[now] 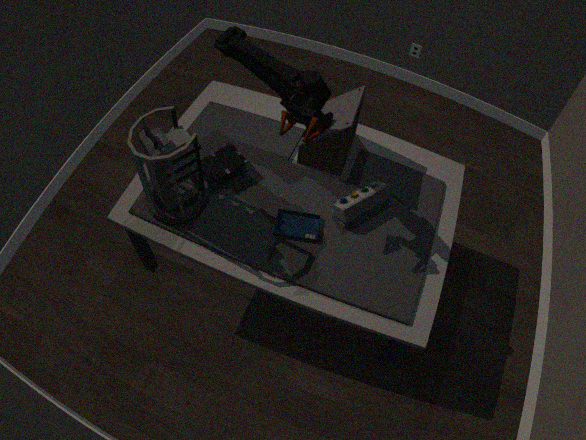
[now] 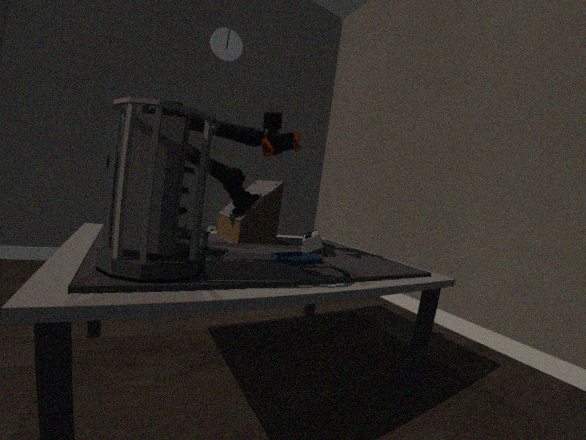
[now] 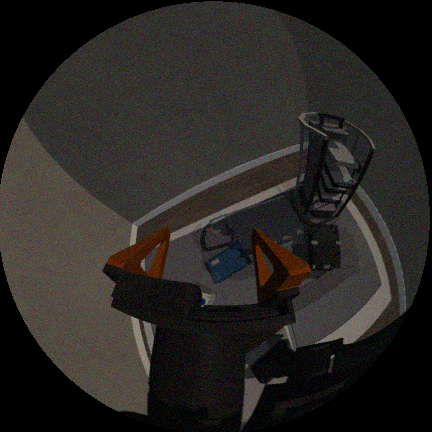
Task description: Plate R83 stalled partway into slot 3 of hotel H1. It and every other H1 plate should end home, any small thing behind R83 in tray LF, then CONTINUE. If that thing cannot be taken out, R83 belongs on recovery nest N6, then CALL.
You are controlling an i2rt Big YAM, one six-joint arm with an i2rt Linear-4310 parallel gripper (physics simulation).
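Places are measured from the arm's base along level axes (x ahead, y left, z up), in millimetres.
Where they show: gripper, fingertip midpoint: (image 1: 292, 138) (image 2: 287, 149) (image 3: 209, 231); arm's base, origin of the base link: (image 2: 246, 205) (image 3: 271, 361).
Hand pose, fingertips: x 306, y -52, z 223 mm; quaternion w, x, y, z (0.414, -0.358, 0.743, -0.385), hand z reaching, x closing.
Note:
Each offset is from my fingertips to the top centre of the thing.
My gripper (image 1: 295, 136) (image 2: 283, 144) (image 3: 209, 231) is open and empty, high above the table, apart from everything on it. A tall round cage with upright posts and stacked shelves, apparently hotel H1 {dx +60, dy -417, dz +15 mm} (image 1: 150, 156) (image 2: 122, 182) (image 3: 314, 126), stands at the table's left end. Pale flat pieces show inside it; R83, slot 3 and any small thing behind the plate cannot be told apart in the dark. A shallow blue tray {dx +66, dy +56, dz -358 mm} (image 1: 295, 226) (image 2: 297, 258) (image 3: 227, 262) with a small white label lies near the middle; its label is unreadable. Nest N6 cannot be identified.
A dark low block {dx -104, dy -282, dz -299 mm} (image 1: 225, 162) (image 3: 325, 247) sits beside the cage. A sloped box with blue, yellow and green buttons (image 1: 360, 195) (image 2: 312, 242) stands right of the tray. A large wedge-shaped box (image 1: 325, 155) (image 2: 257, 220) stands at the back, below the arm.

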